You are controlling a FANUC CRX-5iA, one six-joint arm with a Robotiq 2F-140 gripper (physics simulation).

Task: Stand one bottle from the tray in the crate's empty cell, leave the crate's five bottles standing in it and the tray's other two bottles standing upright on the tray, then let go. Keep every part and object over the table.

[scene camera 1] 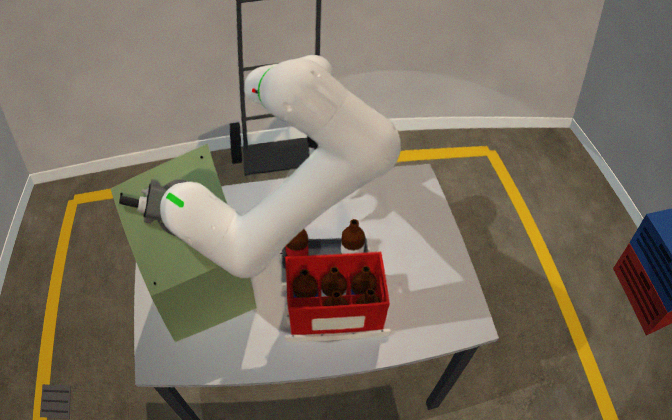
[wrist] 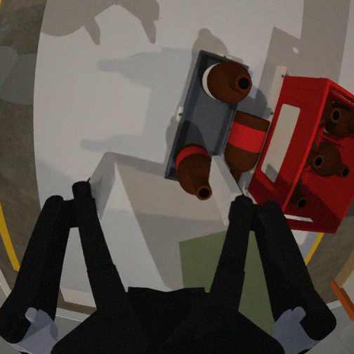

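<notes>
The red crate [scene camera 1: 300, 320] [wrist: 306, 92] holds five brown bottles; its front-left cell in the scene view shows no bottle. The dark tray [scene camera 1: 324, 245] [wrist: 199, 122] stands behind it. A white-label bottle [scene camera 1: 353, 239] [wrist: 227, 82] and a red-label bottle [scene camera 1: 297, 242] [wrist: 194, 170] stand at the tray's two ends. Another red-label bottle [wrist: 247, 140] lies on its side between tray and crate; its neck is partly hidden by a fingertip. My gripper [wrist: 162, 166] is open and empty, above the scene, with its right finger overlapping the lying bottle's neck end in view. The arm hides it in the scene view.
A green block [scene camera 1: 175, 250] [wrist: 200, 255] carries the arm's base at the left of the table [scene camera 1: 425, 300]. A light strip [scene camera 1: 340, 336] lies along the crate's front. A hand truck [scene camera 1: 241, 75] stands behind the table; a blue-and-red crate stack [scene camera 1: 655, 250] stands right.
</notes>
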